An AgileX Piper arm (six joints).
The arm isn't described. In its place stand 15 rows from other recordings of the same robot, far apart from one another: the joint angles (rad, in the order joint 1, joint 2, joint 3, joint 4, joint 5, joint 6), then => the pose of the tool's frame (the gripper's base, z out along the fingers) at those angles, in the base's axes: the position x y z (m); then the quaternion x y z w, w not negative.
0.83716 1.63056 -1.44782 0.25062 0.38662 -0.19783 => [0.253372, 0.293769, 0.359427, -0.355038, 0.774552, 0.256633, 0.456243]
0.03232 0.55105 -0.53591 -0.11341 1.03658 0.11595 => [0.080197, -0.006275, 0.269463, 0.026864, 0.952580, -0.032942, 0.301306]
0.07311 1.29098 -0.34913 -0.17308 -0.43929 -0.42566 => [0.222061, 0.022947, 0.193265, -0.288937, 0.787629, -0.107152, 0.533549]
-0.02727 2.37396 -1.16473 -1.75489 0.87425 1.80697 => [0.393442, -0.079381, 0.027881, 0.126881, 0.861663, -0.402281, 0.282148]
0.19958 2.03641 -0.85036 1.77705 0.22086 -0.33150 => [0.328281, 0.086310, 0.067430, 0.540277, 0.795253, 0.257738, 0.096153]
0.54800 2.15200 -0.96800 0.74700 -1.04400 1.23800 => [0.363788, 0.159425, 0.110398, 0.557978, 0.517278, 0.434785, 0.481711]
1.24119 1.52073 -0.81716 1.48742 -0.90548 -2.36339 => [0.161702, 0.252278, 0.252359, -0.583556, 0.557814, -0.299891, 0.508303]
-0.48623 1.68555 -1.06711 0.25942 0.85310 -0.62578 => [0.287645, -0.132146, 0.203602, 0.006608, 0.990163, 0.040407, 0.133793]
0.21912 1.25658 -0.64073 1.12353 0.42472 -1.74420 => [0.227369, 0.085272, 0.240200, -0.450502, 0.777026, 0.080222, 0.432252]
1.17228 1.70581 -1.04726 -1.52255 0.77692 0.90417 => [0.195329, 0.299697, 0.242851, -0.527426, 0.654863, -0.202532, 0.501953]
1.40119 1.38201 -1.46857 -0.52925 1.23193 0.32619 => [0.088404, 0.259510, 0.404899, -0.496549, 0.790963, 0.016694, 0.357124]
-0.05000 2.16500 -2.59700 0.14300 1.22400 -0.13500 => [0.465809, -0.011098, 0.420685, -0.044613, 0.904313, 0.032211, 0.423309]
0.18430 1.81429 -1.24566 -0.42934 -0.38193 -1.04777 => [0.417295, 0.092152, 0.279371, -0.581650, 0.475753, -0.341380, 0.564626]
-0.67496 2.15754 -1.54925 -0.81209 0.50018 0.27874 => [0.348115, -0.319184, 0.165235, 0.155130, 0.915112, -0.320011, 0.189992]
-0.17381 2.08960 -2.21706 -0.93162 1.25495 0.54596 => [0.433660, -0.146627, 0.379594, 0.282383, 0.814973, -0.397496, 0.313169]
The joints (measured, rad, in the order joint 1, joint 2, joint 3, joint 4, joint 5, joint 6), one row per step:
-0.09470 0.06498 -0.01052 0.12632 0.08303 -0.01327
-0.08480 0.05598 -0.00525 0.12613 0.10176 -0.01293
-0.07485 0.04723 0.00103 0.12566 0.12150 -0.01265
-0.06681 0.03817 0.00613 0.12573 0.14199 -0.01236
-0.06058 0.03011 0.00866 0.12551 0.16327 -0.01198
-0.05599 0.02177 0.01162 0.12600 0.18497 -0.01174
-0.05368 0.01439 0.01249 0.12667 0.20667 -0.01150
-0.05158 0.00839 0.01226 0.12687 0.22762 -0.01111
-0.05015 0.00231 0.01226 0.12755 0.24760 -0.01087
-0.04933 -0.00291 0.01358 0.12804 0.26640 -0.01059
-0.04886 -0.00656 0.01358 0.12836 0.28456 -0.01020
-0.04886 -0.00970 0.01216 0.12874 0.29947 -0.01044
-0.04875 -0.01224 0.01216 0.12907 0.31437 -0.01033
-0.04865 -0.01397 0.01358 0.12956 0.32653 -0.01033
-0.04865 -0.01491 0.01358 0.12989 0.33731 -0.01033
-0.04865 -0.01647 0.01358 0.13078 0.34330 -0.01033
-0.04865 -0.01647 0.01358 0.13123 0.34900 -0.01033
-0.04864 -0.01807 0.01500 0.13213 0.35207 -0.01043
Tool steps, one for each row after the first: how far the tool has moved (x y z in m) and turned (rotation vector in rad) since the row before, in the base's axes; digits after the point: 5 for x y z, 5 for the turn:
-0.00063 0.00088 -0.00293 0.00140 0.01479 0.01223
-0.00060 0.00087 -0.00339 0.00108 0.01709 0.01239
-0.00068 0.00076 -0.00304 0.00141 0.01631 0.01058
-0.00070 0.00065 -0.00229 0.00103 0.01556 0.00884
-0.00073 0.00056 -0.00246 0.00153 0.01609 0.00730
-0.00073 0.00043 -0.00181 0.00157 0.01496 0.00505
-0.00068 0.00039 -0.00145 0.00118 0.01452 0.00470
-0.00068 0.00035 -0.00144 0.00144 0.01369 0.00397
-0.00060 0.00030 -0.00182 0.00132 0.01471 0.00320
-0.00054 0.00026 -0.00141 0.00122 0.01433 0.00273
-0.00050 0.00020 -0.00067 0.00049 0.01021 0.00199
-0.00044 0.00020 -0.00117 0.00087 0.01221 0.00202
-0.00032 0.00017 -0.00145 0.00092 0.01172 0.00170
-0.00028 0.00014 -0.00089 0.00068 0.00973 0.00142
-0.00022 0.00010 -0.00044 0.00103 0.00433 0.00085
-0.00013 0.00008 -0.00050 0.00066 0.00563 0.00078
-0.00013 0.00007 -0.00066 0.00090 0.00282 0.00052

